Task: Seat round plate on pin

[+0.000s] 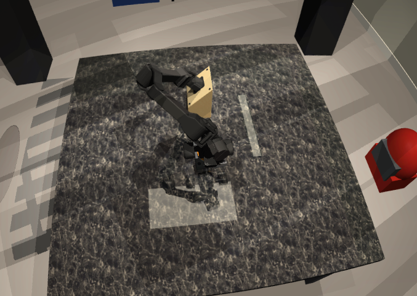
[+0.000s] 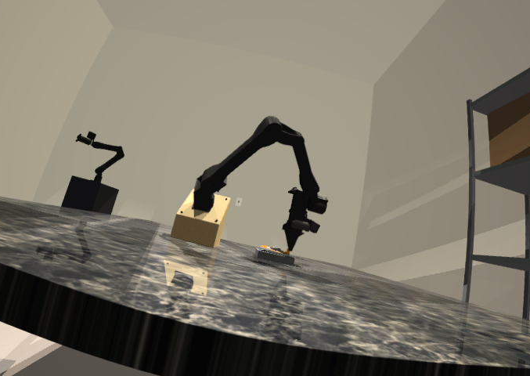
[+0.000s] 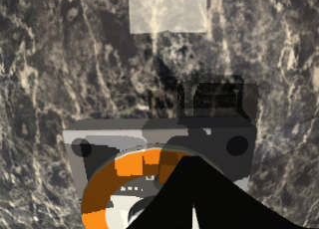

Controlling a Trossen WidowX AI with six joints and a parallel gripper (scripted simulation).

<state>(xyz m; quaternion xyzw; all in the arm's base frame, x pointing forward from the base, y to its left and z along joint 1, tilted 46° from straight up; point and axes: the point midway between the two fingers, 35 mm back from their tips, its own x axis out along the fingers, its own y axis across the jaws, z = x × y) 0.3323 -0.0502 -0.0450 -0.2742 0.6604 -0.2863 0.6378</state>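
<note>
Now: gripper tip 50 mm past the square grey base, 20 mm to the right of it and 20 mm above it.
</note>
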